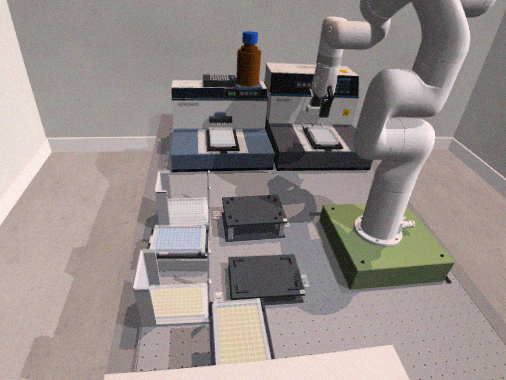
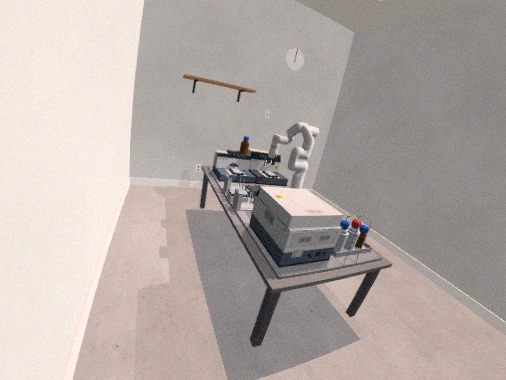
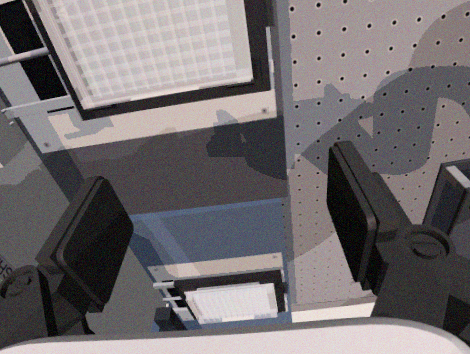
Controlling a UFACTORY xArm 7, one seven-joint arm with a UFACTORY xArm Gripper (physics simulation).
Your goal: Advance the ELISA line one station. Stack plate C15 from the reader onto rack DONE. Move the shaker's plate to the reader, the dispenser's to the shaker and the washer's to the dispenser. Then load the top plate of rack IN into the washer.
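Frame: origin at the arm's base, x ahead, y left, z up, level; centimetres.
Seen in the pictures: gripper, between the fingertips: [image 1: 319,111] [image 2: 270,163] [image 3: 220,188]; arm's base, origin of its link: [image 1: 377,231].
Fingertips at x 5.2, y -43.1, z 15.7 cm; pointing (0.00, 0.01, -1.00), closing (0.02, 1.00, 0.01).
Observation:
Offsets run from my fingertips to a thing's middle. "*": to the spot under its first point.
My gripper [image 1: 320,108] [image 3: 220,188] is open and empty, above and in front of the dark-based instrument {* dx -1.7, dy +4.4, dz -15.1 cm} [image 1: 320,156] [image 2: 278,181] at the back right. A pale plate {dx -4.7, dy -4.2, dz -11.1 cm} [image 1: 323,136] [image 3: 155,47] sits in that instrument's black holder. Another pale plate {dx +32.4, dy -5.7, dz -12.0 cm} [image 1: 222,137] [image 3: 234,303] sits on the blue-based instrument {dx +32.4, dy -13.5, dz -0.4 cm} [image 1: 220,161] [image 3: 225,229]. At the left stand a whitish plate {dx +45.4, dy +26.7, dz -18.2 cm} [image 1: 187,211], a blue plate {dx +46.6, dy +42.4, dz -14.8 cm} [image 1: 179,239] and a yellow plate {dx +46.9, dy +57.0, dz -19.4 cm} [image 1: 180,302]. A larger-looking yellow plate {dx +35.7, dy +72.5, dz -8.3 cm} [image 1: 240,331] lies beside the white instrument {dx +36.1, dy +101.1, dz -7.4 cm} [image 1: 260,367] [image 2: 300,210] at the front. Plate labels are unreadable.
Two black platforms {* dx +26.6, dy +32.8, dz -15.0 cm} [image 1: 254,210] {* dx +26.9, dy +53.4, dz -17.6 cm} [image 1: 266,276] stand mid-table, left of the green arm base [image 1: 400,270]. An amber bottle {* dx +22.2, dy -19.0, dz +9.0 cm} [image 1: 248,67] [image 2: 244,146] stands atop the blue-based instrument. Capped bottles {dx -2.7, dy +113.9, dz -8.6 cm} [image 2: 354,236] stand beside the white instrument. Upright walls [image 1: 143,272] flank the left plates.

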